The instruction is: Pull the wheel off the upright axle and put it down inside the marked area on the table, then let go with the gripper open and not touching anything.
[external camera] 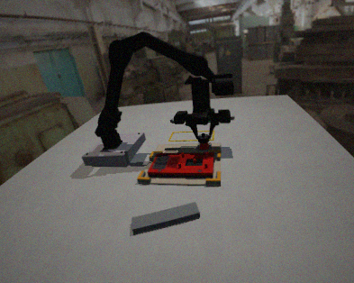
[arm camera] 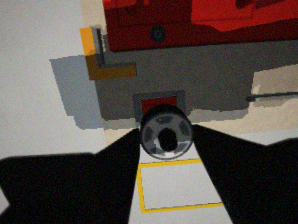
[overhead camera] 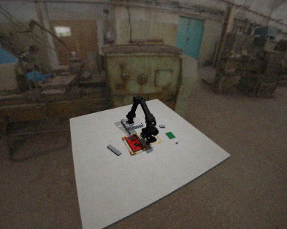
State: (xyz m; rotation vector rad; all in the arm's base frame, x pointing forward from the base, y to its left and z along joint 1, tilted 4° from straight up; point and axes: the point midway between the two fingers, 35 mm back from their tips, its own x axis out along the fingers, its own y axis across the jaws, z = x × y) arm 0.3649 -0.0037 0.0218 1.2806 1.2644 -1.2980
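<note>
Right now my gripper tip is right at the black wheel. From my gripper tip the other things lie so: grey bar: 310 mm to the right, 90 mm behind, 30 mm below; then green plate: 270 mm to the left, 40 mm below, 20 mm ahead.
</note>
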